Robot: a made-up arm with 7 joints. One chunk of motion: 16 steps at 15 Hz.
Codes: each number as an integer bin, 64 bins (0 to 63) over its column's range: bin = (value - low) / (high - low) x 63, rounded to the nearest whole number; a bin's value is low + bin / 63 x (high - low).
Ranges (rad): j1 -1.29..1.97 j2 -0.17..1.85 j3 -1..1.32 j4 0.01..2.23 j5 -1.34..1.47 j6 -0.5..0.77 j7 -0.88..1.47
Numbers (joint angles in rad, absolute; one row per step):
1: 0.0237 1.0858 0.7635 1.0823 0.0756 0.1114 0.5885
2: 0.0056 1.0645 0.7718 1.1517 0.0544 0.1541 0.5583
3: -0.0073 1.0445 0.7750 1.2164 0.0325 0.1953 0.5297
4: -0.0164 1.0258 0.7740 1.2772 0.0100 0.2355 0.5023
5: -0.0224 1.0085 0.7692 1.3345 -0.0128 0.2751 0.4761
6: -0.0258 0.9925 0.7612 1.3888 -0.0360 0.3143 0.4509
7: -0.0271 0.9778 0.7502 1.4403 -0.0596 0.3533 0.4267
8: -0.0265 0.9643 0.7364 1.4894 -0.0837 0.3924 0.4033
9: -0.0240 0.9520 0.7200 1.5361 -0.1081 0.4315 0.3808
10: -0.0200 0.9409 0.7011 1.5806 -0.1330 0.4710 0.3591
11: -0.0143 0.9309 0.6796 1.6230 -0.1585 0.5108 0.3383
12: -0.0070 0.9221 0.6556 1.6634 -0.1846 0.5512 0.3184
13: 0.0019 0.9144 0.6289 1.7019 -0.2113 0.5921 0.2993
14: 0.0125 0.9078 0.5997 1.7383 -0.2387 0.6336 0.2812
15: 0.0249 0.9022 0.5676 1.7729 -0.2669 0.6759 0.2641
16: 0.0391 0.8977 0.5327 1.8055 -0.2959 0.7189 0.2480
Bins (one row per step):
1: 25 39 48 30 32 30 39
2: 25 39 48 32 31 32 39
3: 25 38 48 34 31 34 38
4: 25 37 48 36 30 36 37
5: 24 37 48 38 30 38 36
6: 24 36 48 39 29 40 36
7: 24 36 48 41 29 42 35
8: 24 35 47 42 28 44 34
9: 24 35 47 43 28 46 34
10: 25 35 46 45 27 48 33
11: 25 34 46 46 26 50 33
12: 25 34 45 47 26 52 32
13: 25 34 44 48 25 54 32
14: 25 34 43 49 25 56 31
15: 25 33 43 50 24 58 31
16: 26 33 42 51 23 60 30

